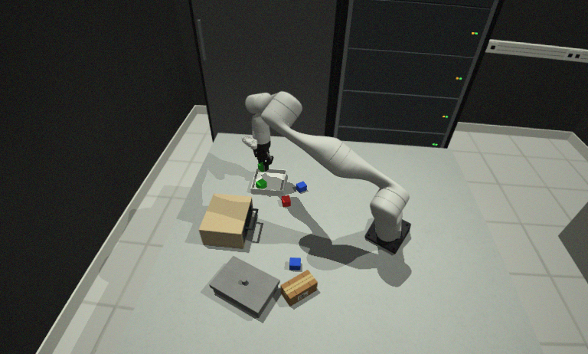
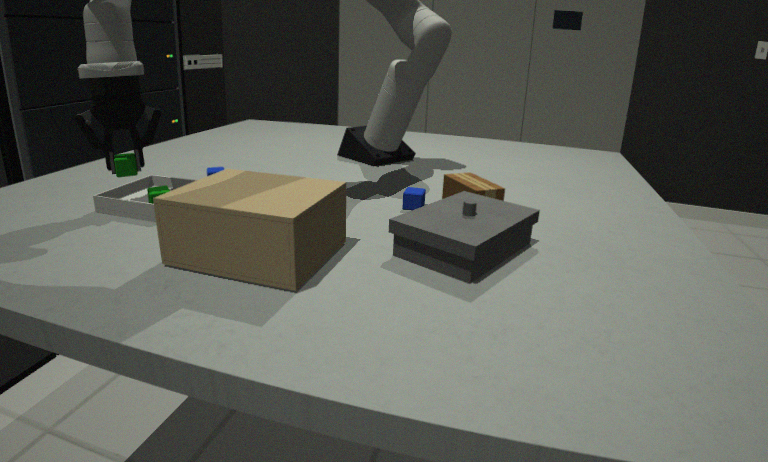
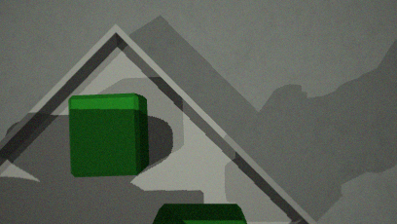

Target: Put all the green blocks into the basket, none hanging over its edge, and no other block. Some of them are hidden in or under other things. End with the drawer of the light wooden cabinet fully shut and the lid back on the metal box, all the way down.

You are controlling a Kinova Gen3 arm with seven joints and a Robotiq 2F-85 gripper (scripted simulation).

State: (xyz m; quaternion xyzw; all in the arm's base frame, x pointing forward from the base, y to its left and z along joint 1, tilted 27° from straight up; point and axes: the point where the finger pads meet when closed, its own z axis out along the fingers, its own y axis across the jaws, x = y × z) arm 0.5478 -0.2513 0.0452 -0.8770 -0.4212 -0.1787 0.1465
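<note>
Now: hand 3 cm past the basket, 3 cm to the right of it and 7 cm above it. Also, from my hand: light wooden cabinet (4 cm ahead, 31 cm to the left, 4 cm below); then cabinet drawer (2 cm ahead, 31 cm to the left, 4 cm below); then red block (14 cm behind, 13 cm to the left, 7 cm below).
</note>
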